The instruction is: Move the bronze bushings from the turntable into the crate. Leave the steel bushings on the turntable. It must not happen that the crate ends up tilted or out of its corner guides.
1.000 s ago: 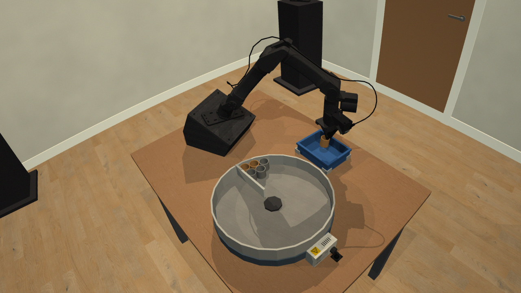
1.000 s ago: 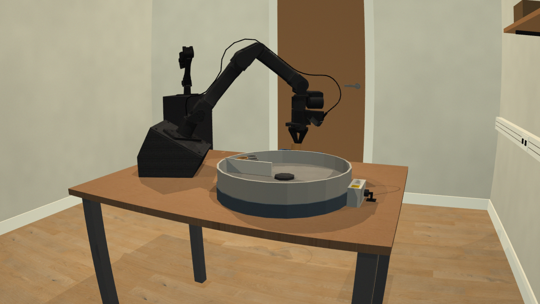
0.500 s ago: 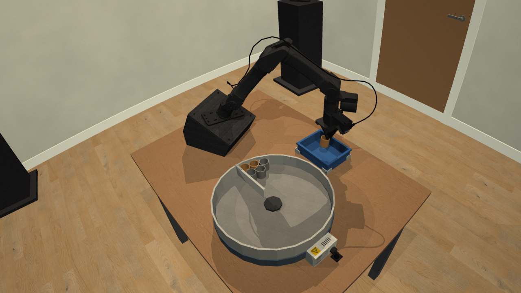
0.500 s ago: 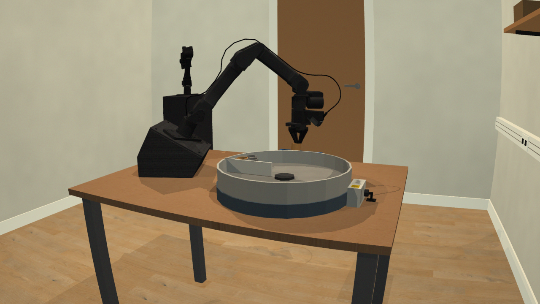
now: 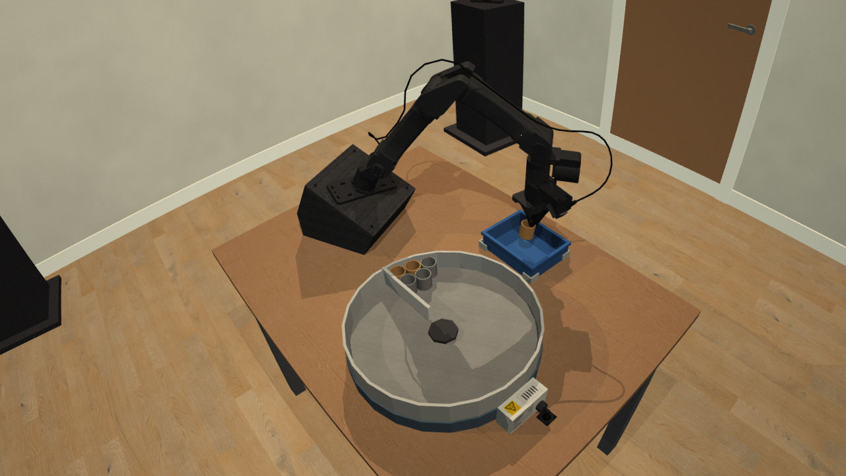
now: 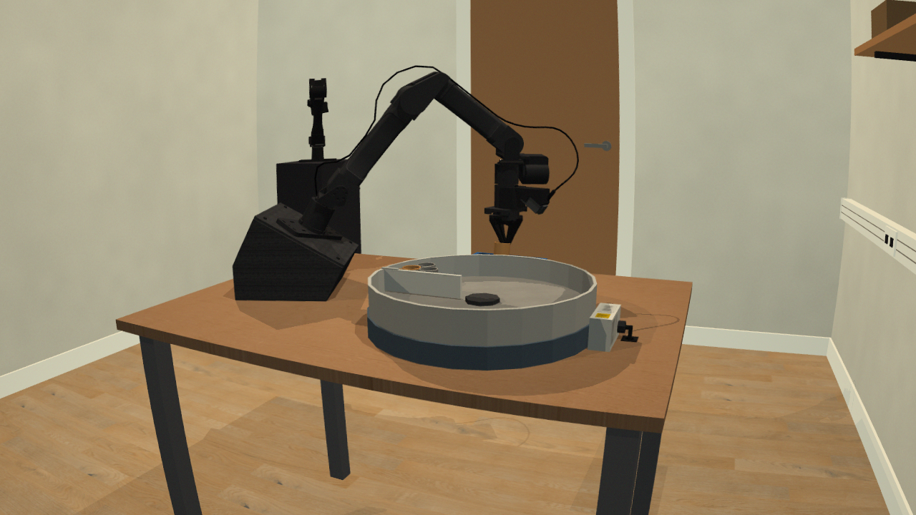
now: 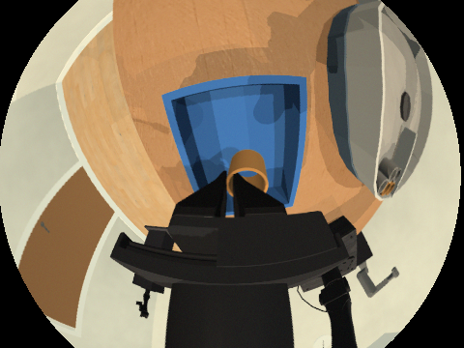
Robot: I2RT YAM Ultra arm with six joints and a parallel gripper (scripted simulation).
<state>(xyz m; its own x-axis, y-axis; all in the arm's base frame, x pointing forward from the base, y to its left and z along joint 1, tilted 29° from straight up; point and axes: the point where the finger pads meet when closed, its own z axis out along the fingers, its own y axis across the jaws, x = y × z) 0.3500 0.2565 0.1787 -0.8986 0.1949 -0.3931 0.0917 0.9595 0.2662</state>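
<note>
Right now the blue crate is 20 mm to the right of my hand and 60 mm below it. Round my hand: grey turntable (120 mm ahead, 370 mm to the right, 30 mm below).
</note>
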